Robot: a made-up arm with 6 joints.
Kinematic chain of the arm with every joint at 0, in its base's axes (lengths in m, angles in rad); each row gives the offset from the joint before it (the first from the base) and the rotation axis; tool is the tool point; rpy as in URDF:
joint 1: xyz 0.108 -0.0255 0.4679 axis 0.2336 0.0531 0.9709
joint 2: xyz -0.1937 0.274 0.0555 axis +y
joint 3: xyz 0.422 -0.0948 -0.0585 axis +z
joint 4: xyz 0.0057 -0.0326 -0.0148 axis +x
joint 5: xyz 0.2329 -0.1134 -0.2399 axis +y
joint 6: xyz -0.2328 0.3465 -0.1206 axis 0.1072 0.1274 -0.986
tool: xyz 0.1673 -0.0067 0.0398 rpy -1.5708 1.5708 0
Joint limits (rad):
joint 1: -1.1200..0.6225
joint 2: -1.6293..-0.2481
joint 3: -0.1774..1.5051
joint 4: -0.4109..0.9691
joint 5: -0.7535..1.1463
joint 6: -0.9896..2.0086
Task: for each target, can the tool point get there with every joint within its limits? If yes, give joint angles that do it. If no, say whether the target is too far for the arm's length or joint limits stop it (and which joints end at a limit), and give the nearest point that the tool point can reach.
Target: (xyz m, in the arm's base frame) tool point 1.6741 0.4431 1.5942
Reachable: no: too far | nearest point 0.7893 0.2751 1.0398 | short by 1.058 m
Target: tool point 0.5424 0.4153 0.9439
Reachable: yes | joints -0.4854 -1.4231 0.3424 0.2719 -0.4969 -0.1694
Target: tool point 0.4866 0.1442 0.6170
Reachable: yes | joints -0.7709 -0.9447 0.9238 0.5490 0.6989 0.7937
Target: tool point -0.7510 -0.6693 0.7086
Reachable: no: joint limits stop it (at a limit: joint 1, joint 2, joint 3, joint 4, joint 5, joint 6) | nearest point -0.3464 0.0061 0.6918 | short by 0.788 m
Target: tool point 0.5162 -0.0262 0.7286
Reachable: yes | joints -0.8208 -0.9920 0.9779 -0.2537 0.8388 0.8451
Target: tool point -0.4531 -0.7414 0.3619
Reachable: no: joint limits stop it (at a limit: joint 1, joint 2, joint 3, joint 4, joint 5) | nearest point 0.2704 -0.5100 0.1932 | short by 0.778 m
